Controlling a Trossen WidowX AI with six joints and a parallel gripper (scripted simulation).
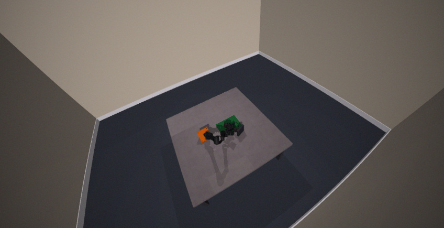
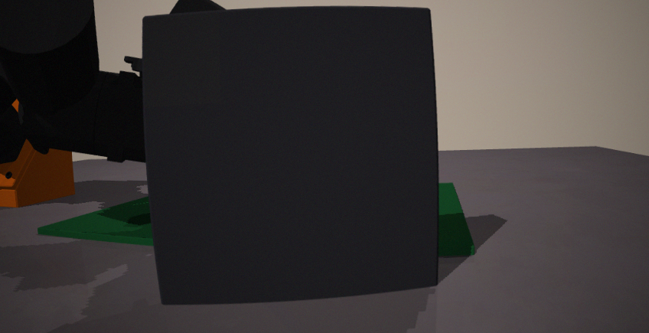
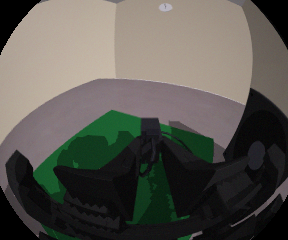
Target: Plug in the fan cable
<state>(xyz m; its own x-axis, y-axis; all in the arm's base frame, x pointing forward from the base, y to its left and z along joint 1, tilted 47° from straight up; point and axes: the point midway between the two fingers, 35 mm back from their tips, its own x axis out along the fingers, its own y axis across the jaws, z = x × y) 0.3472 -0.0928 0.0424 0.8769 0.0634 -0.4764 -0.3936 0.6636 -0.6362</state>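
My gripper tip is now 50 mm to the right of the four-pin fan header, 50 mm past it and 50 mm above it. From my gripper tip the other things lie so: green board: 70 mm below, 50 mm behind, 40 mm to the left; dark fan plug: 10 mm below, 10 mm ahead; black fan: 130 mm to the right.
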